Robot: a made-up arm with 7 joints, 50 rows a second.
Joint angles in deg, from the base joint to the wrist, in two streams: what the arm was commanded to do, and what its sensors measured. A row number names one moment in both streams.
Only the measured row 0 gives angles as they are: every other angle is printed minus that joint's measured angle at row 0.
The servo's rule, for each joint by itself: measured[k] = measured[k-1] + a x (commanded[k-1-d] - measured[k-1]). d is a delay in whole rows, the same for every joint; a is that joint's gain. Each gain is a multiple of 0.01, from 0.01 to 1. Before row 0 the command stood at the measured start. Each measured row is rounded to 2 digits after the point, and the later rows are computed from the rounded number. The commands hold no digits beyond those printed.
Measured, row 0:
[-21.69, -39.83, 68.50, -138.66, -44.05, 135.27, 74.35]
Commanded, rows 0 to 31:
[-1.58, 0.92, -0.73, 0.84, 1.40, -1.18, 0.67]
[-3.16, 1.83, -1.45, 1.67, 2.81, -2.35, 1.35]
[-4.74, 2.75, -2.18, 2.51, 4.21, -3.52, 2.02]
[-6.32, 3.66, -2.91, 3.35, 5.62, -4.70, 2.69]
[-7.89, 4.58, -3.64, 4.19, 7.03, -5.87, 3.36]
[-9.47, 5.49, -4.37, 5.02, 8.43, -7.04, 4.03]
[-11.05, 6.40, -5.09, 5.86, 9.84, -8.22, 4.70]
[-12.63, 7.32, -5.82, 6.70, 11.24, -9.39, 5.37]
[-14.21, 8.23, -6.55, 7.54, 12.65, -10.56, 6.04]
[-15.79, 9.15, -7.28, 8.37, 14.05, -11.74, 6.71]
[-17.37, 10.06, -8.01, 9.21, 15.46, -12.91, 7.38]
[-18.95, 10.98, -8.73, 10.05, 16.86, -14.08, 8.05]
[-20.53, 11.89, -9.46, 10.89, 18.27, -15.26, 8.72]
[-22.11, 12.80, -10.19, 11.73, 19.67, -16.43, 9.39]
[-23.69, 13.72, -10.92, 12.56, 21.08, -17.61, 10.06]
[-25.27, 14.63, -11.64, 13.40, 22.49, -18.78, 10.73]
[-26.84, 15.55, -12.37, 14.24, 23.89, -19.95, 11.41]
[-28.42, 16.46, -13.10, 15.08, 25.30, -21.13, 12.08]
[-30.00, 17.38, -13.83, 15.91, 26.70, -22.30, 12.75]
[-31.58, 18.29, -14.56, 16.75, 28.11, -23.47, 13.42]
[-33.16, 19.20, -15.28, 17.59, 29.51, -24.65, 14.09]
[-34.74, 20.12, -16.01, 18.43, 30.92, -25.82, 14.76]
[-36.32, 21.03, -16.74, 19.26, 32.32, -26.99, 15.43]
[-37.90, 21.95, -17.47, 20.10, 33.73, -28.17, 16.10]
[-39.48, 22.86, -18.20, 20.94, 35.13, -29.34, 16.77]
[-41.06, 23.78, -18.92, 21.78, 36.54, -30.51, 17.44]
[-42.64, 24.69, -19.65, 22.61, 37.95, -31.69, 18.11]
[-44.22, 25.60, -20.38, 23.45, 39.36, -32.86, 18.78]
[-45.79, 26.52, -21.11, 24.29, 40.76, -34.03, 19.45]
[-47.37, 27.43, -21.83, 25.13, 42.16, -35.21, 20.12]
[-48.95, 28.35, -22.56, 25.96, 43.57, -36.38, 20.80]
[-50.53, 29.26, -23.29, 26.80, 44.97, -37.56, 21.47]
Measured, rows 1 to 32:
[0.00, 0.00, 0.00, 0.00, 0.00, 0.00, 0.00]
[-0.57, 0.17, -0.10, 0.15, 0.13, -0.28, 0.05]
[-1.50, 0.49, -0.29, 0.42, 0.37, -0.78, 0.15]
[-2.67, 0.92, -0.55, 0.80, 0.72, -1.44, 0.30]
[-3.98, 1.44, -0.88, 1.26, 1.16, -2.22, 0.49]
[-5.39, 2.04, -1.27, 1.79, 1.69, -3.10, 0.72]
[-6.86, 2.70, -1.70, 2.37, 2.30, -4.05, 0.98]
[-8.37, 3.40, -2.17, 3.00, 2.98, -5.05, 1.28]
[-9.90, 4.14, -2.68, 3.67, 3.72, -6.09, 1.61]
[-11.45, 4.92, -3.22, 4.37, 4.52, -7.16, 1.96]
[-13.01, 5.72, -3.79, 5.09, 5.38, -8.26, 2.34]
[-14.58, 6.54, -4.38, 5.83, 6.29, -9.38, 2.74]
[-16.15, 7.38, -4.99, 6.59, 7.24, -10.51, 3.16]
[-17.73, 8.24, -5.62, 7.36, 8.23, -11.65, 3.60]
[-19.31, 9.11, -6.26, 8.15, 9.26, -12.80, 4.06]
[-20.89, 9.99, -6.91, 8.94, 10.32, -13.95, 4.54]
[-22.47, 10.87, -7.57, 9.74, 11.42, -15.11, 5.04]
[-24.04, 11.76, -8.24, 10.55, 12.54, -16.27, 5.55]
[-25.62, 12.65, -8.92, 11.37, 13.69, -17.44, 6.07]
[-27.20, 13.55, -9.61, 12.19, 14.86, -18.61, 6.60]
[-28.78, 14.45, -10.30, 13.01, 16.05, -19.78, 7.15]
[-30.36, 15.35, -11.00, 13.83, 17.26, -20.95, 7.71]
[-31.94, 16.26, -11.70, 14.66, 18.49, -22.12, 8.27]
[-33.52, 17.17, -12.41, 15.49, 19.73, -23.29, 8.84]
[-35.10, 18.08, -13.12, 16.32, 20.99, -24.46, 9.42]
[-36.68, 18.99, -13.83, 17.15, 22.26, -25.63, 10.01]
[-38.26, 19.90, -14.54, 17.98, 23.55, -26.80, 10.60]
[-39.84, 20.81, -15.26, 18.81, 24.85, -27.97, 11.20]
[-41.42, 21.72, -15.98, 19.65, 26.16, -29.14, 11.81]
[-42.99, 22.63, -16.70, 20.49, 27.47, -30.31, 12.42]
[-44.57, 23.54, -17.42, 21.33, 28.79, -31.49, 13.04]
[-46.15, 24.45, -18.14, 22.16, 30.12, -32.66, 13.66]
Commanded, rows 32 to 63:
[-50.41, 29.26, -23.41, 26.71, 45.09, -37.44, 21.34]
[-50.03, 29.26, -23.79, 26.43, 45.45, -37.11, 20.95]
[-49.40, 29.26, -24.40, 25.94, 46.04, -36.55, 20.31]
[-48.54, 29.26, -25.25, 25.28, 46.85, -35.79, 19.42]
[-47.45, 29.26, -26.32, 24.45, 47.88, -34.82, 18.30]
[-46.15, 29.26, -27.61, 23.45, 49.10, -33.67, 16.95]
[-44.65, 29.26, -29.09, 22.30, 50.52, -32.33, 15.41]
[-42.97, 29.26, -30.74, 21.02, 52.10, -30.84, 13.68]
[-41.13, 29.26, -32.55, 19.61, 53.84, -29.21, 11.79]
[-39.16, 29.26, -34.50, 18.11, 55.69, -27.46, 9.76]
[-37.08, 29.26, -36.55, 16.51, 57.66, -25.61, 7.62]
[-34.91, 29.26, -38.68, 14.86, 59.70, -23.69, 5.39]
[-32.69, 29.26, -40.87, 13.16, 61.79, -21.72, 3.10]
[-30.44, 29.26, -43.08, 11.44, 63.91, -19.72, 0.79]
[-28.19, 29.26, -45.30, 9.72, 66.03, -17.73, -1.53]
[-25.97, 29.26, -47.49, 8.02, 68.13, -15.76, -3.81]
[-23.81, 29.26, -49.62, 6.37, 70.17, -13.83, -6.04]
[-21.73, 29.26, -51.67, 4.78, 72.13, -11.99, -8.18]
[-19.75, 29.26, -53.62, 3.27, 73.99, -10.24, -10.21]
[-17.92, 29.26, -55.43, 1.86, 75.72, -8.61, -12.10]
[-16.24, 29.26, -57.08, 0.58, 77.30, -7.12, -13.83]
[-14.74, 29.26, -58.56, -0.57, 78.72, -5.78, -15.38]
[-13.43, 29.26, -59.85, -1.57, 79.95, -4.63, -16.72]
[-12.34, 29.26, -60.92, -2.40, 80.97, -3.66, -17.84]
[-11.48, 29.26, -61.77, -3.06, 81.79, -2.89, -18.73]
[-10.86, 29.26, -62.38, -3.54, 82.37, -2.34, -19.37]
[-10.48, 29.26, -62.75, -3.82, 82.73, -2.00, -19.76]
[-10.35, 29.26, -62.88, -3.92, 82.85, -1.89, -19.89]
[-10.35, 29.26, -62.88, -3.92, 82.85, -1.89, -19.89]
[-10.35, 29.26, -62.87, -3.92, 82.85, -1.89, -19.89]
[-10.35, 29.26, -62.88, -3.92, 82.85, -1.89, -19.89]
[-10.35, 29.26, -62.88, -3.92, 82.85, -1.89, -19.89]
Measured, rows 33 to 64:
[-47.73, 25.36, -18.86, 23.00, 31.46, -33.84, 14.28]
[-48.69, 26.10, -19.50, 23.67, 32.69, -34.70, 14.84]
[-49.17, 26.70, -20.10, 24.17, 33.84, -35.28, 15.33]
[-49.25, 27.19, -20.70, 24.49, 34.94, -35.58, 15.73]
[-48.99, 27.58, -21.34, 24.63, 36.01, -35.63, 16.03]
[-48.44, 27.90, -22.04, 24.60, 37.08, -35.44, 16.21]
[-47.62, 28.16, -22.82, 24.39, 38.16, -35.02, 16.27]
[-46.55, 28.37, -23.70, 24.01, 39.27, -34.37, 16.20]
[-45.26, 28.54, -24.69, 23.47, 40.42, -33.52, 16.00]
[-43.77, 28.68, -25.79, 22.78, 41.63, -32.49, 15.66]
[-42.11, 28.79, -27.01, 21.94, 42.90, -31.28, 15.19]
[-40.30, 28.88, -28.35, 20.96, 44.23, -29.92, 14.58]
[-38.36, 28.95, -29.80, 19.86, 45.62, -28.42, 13.84]
[-36.32, 29.01, -31.35, 18.65, 47.08, -26.81, 12.98]
[-34.20, 29.06, -32.99, 17.35, 48.59, -25.11, 12.00]
[-32.04, 29.10, -34.71, 15.98, 50.16, -23.34, 10.92]
[-29.85, 29.13, -36.50, 14.55, 51.78, -21.52, 9.74]
[-27.68, 29.15, -38.34, 13.08, 53.44, -19.67, 8.48]
[-25.54, 29.17, -40.21, 11.59, 55.12, -17.83, 7.15]
[-23.46, 29.19, -42.09, 10.09, 56.82, -16.01, 5.76]
[-21.47, 29.20, -43.96, 8.61, 58.52, -14.23, 4.33]
[-19.59, 29.21, -45.80, 7.16, 60.21, -12.52, 2.88]
[-17.84, 29.22, -47.59, 5.77, 61.88, -10.90, 1.42]
[-16.25, 29.23, -49.31, 4.45, 63.51, -9.40, -0.03]
[-14.84, 29.24, -50.94, 3.22, 65.08, -8.02, -1.45]
[-13.63, 29.24, -52.46, 2.09, 66.58, -6.79, -2.83]
[-12.63, 29.24, -53.85, 1.08, 68.00, -5.72, -4.15]
[-11.86, 29.24, -55.10, 0.20, 69.33, -4.83, -5.40]
[-11.32, 29.24, -56.19, -0.54, 70.55, -4.12, -6.56]
[-10.97, 29.24, -57.13, -1.15, 71.66, -3.58, -7.63]
[-10.75, 29.24, -57.93, -1.65, 72.67, -3.17, -8.61]
[-10.61, 29.24, -58.62, -2.06, 73.59, -2.86, -9.51]

